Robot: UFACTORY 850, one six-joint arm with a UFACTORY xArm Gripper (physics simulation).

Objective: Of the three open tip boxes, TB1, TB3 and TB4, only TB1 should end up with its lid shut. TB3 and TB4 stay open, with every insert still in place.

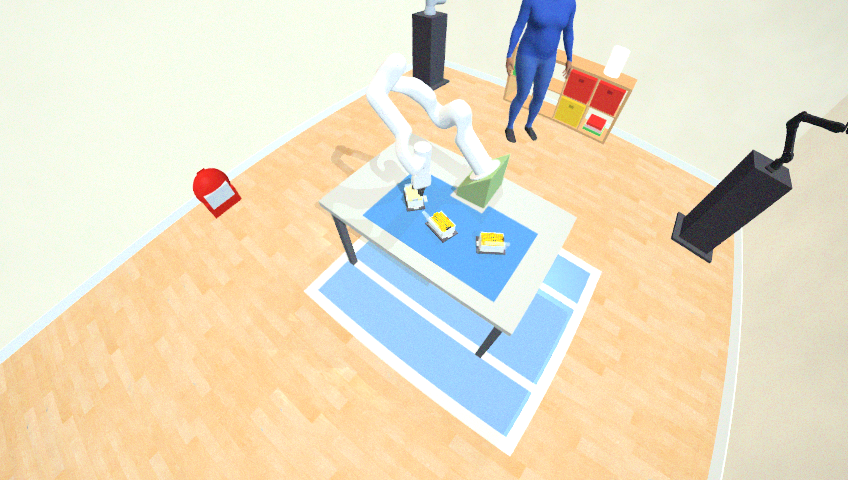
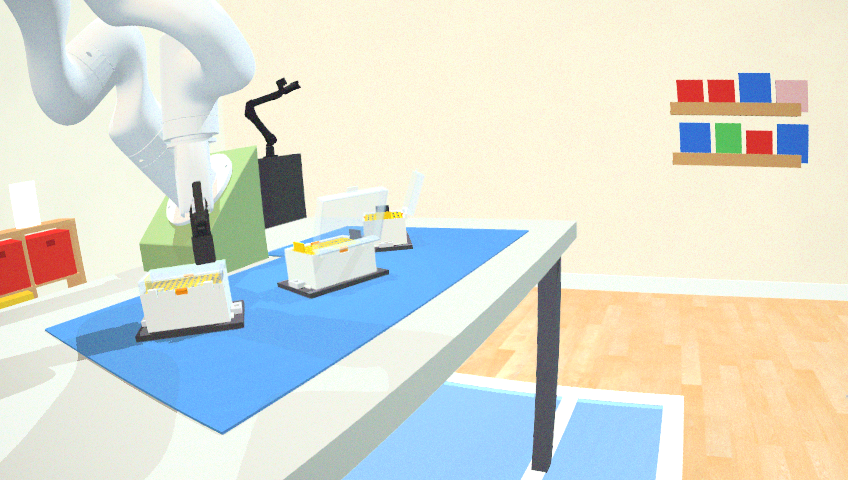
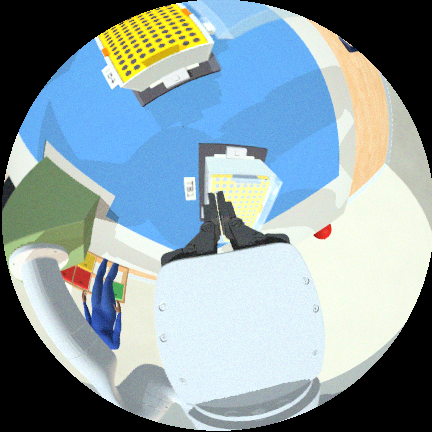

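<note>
TB1 (image 1: 414, 202) (image 2: 187, 312) (image 3: 235, 166) is a white box on a dark base. Its clear lid (image 2: 155, 274) (image 3: 274, 186) lies over the yellow insert; whether it is fully seated is unclear. My gripper (image 1: 421, 192) (image 2: 204, 262) (image 3: 215, 200) is shut and empty, pointing down with its fingertips at the lid's top, near one long side. Contact cannot be told. TB4 (image 1: 441, 224) (image 2: 333, 267) (image 3: 175, 62), the middle box, is open with its clear lid (image 2: 351, 208) raised and its yellow insert inside. The far box, TB3 by elimination (image 1: 492, 243) (image 2: 392, 233), is open too, lid (image 2: 414, 193) raised, yellow insert inside.
The boxes stand on a blue mat (image 1: 404, 220) (image 2: 220, 380) (image 3: 300, 110) on a pale table (image 1: 544, 214) (image 2: 476, 321). The green wedge mount (image 1: 484, 187) (image 2: 238, 220) (image 3: 50, 200) of the arm stands at the table's back. A blue figure (image 1: 541, 35) (image 3: 102, 310) stands beyond.
</note>
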